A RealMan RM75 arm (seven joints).
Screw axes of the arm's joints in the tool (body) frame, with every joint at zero. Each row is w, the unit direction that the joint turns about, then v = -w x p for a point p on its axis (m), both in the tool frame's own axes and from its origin. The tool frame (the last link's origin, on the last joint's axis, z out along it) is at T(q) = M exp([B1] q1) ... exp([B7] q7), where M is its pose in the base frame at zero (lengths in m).
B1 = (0, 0, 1, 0, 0, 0)
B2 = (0, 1, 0, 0.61, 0, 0)
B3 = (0, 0, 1, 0, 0, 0)
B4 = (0, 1, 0, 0.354, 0, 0)
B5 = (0, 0, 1, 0, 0, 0)
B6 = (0, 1, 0, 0.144, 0, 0)
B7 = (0, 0, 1, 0, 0, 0)
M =
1 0 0 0
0 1 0 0
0 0 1 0.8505
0 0 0 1
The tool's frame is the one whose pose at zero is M.
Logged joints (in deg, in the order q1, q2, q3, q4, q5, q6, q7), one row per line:
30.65, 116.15, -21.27, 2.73, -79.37, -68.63, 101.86
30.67, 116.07, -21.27, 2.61, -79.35, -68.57, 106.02
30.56, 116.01, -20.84, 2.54, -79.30, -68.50, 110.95
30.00, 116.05, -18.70, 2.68, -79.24, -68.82, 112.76
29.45, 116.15, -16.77, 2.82, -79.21, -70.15, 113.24
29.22, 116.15, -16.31, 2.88, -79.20, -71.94, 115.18
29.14, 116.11, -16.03, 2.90, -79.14, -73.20, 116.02
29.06, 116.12, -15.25, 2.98, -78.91, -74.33, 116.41
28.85, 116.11, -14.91, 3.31, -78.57, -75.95, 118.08
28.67, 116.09, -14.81, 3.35, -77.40, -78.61, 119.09
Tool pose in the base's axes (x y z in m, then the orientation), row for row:
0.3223, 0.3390, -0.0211, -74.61, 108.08, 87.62
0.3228, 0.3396, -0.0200, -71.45, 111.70, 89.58
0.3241, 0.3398, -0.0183, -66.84, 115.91, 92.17
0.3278, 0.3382, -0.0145, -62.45, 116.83, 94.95
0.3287, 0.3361, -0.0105, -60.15, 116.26, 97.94
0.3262, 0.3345, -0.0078, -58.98, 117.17, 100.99
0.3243, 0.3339, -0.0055, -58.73, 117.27, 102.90
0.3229, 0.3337, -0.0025, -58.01, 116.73, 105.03
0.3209, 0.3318, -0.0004, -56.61, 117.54, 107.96
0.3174, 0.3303, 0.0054, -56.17, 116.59, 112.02
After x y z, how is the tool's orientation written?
As a rotation vector, in degrees.
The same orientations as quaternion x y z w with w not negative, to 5 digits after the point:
-0.46380, 0.67186, 0.54468, 0.19186
-0.43974, 0.68745, 0.55132, 0.17347
-0.40659, 0.70508, 0.56067, 0.15234
-0.37894, 0.70892, 0.57615, 0.14792
-0.36411, 0.70377, 0.59287, 0.14364
-0.35344, 0.70215, 0.60519, 0.12578
-0.34993, 0.69874, 0.61311, 0.11578
-0.34444, 0.69310, 0.62363, 0.10974
-0.33285, 0.69111, 0.63478, 0.09290
-0.32719, 0.67914, 0.65252, 0.07704

